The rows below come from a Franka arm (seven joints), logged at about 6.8 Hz.
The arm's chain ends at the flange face. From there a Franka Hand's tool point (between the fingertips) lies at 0.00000 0.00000 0.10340 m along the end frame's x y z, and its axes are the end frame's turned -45 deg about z.
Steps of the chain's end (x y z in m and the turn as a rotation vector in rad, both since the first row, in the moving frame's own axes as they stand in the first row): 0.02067, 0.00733, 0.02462, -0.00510, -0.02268, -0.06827; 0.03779, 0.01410, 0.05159, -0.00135, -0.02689, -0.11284; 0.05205, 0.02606, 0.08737, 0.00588, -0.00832, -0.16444; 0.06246, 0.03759, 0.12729, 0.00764, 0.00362, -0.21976; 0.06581, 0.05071, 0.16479, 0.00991, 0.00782, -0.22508; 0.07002, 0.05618, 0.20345, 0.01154, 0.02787, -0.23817
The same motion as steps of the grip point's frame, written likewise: 0.00736, 0.01858, 0.02459, 0.01243, -0.01964, -0.06827; 0.01459, 0.03494, 0.05155, 0.01806, -0.01997, -0.11284; 0.01811, 0.05421, 0.08736, 0.01004, -0.00173, -0.16444; 0.01837, 0.07036, 0.12729, 0.00284, 0.00796, -0.21976; 0.01195, 0.08210, 0.16478, 0.00148, 0.01254, -0.22508; 0.01278, 0.09008, 0.20340, -0.01155, 0.02787, -0.23817
